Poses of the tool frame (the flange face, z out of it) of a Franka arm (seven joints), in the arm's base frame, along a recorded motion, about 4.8 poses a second.
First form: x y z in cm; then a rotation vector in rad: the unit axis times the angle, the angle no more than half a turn.
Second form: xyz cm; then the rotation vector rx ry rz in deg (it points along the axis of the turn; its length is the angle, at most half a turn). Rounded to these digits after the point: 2 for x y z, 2 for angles.
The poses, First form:
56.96, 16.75, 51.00, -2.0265, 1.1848, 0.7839
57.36, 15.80, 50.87, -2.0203, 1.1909, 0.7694
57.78, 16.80, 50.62, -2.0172, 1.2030, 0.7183
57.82, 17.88, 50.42, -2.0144, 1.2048, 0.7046
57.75, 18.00, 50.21, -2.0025, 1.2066, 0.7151
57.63, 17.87, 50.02, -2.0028, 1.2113, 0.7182
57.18, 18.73, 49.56, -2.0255, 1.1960, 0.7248
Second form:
56.96, 16.75, 51.00, -116.11, 67.88, 44.91
57.36, 15.80, 50.87, -115.75, 68.23, 44.08
57.78, 16.80, 50.62, -115.58, 68.93, 41.16
57.82, 17.88, 50.42, -115.42, 69.03, 40.37
57.75, 18.00, 50.21, -114.73, 69.13, 40.97
57.63, 17.87, 50.02, -114.75, 69.40, 41.15
57.18, 18.73, 49.56, -116.05, 68.53, 41.53

